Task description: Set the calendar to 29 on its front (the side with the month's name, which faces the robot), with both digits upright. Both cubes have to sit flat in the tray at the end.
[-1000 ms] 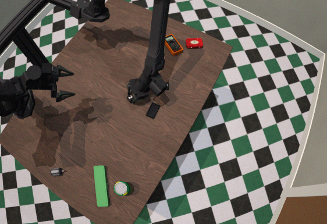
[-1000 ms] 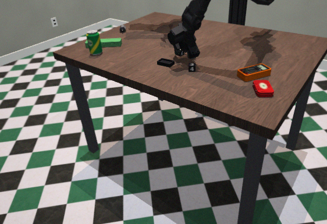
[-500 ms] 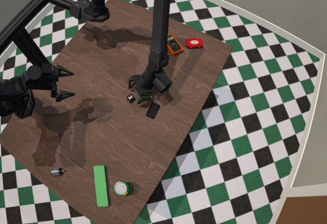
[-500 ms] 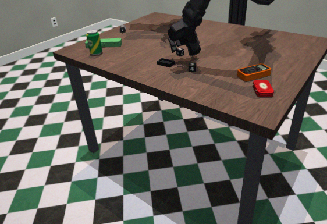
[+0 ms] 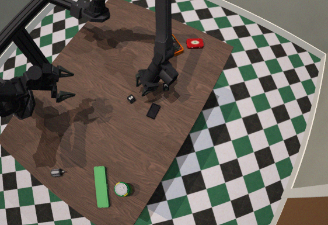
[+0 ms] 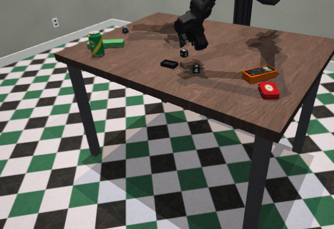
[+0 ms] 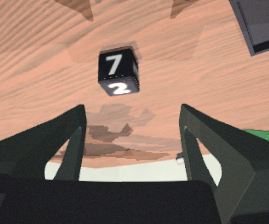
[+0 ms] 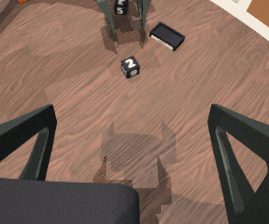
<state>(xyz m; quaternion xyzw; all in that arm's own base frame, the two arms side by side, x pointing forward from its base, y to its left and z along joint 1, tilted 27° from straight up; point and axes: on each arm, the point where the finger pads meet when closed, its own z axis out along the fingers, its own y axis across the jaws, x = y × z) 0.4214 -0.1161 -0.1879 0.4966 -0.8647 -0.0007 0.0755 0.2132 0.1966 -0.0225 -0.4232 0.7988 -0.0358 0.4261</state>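
Now: left hand 8 cm short of the black cube, 10 cm to the right of it and 6 cm above it. From my left hand the other things lie so: black calendar tray: 9 cm ahead, 4 cm to the right, 7 cm below; then green case: 8 cm ahead, 49 cm to the right, 6 cm below; then red box: 9 cm ahead, 42 cm to the left, 6 cm below.
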